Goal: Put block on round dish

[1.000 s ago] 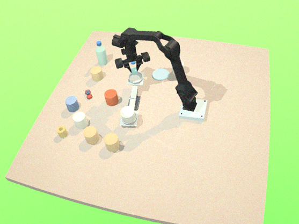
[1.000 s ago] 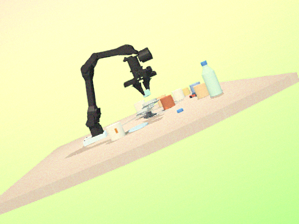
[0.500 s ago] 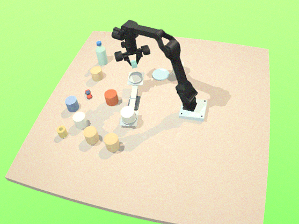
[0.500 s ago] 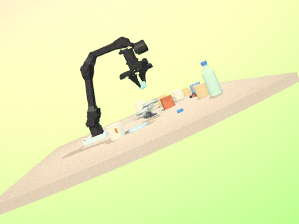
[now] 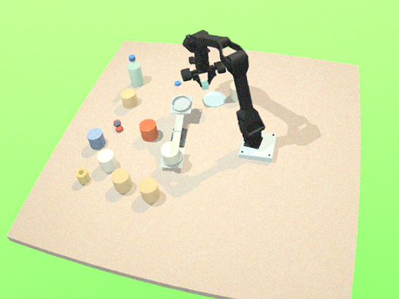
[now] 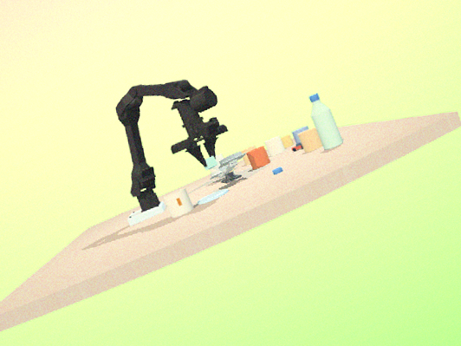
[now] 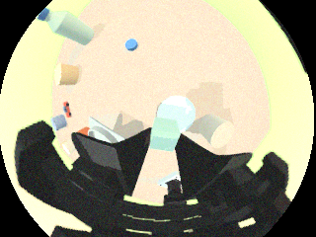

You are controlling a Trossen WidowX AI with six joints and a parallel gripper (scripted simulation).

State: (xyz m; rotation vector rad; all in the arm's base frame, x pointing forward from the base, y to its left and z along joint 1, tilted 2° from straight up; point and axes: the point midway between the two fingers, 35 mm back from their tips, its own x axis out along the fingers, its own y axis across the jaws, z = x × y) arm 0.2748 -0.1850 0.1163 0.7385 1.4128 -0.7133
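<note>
My gripper tip is 90 mm above the round dish, 30 mm past it and 20 mm to the left of it. Round my gripper tip: pale green block (right at my gripper tip); blue cap (180 mm ahead, 90 mm below, 80 mm to the right); orange cylinder (290 mm to the left, 150 mm ahead, 60 mm below).
</note>
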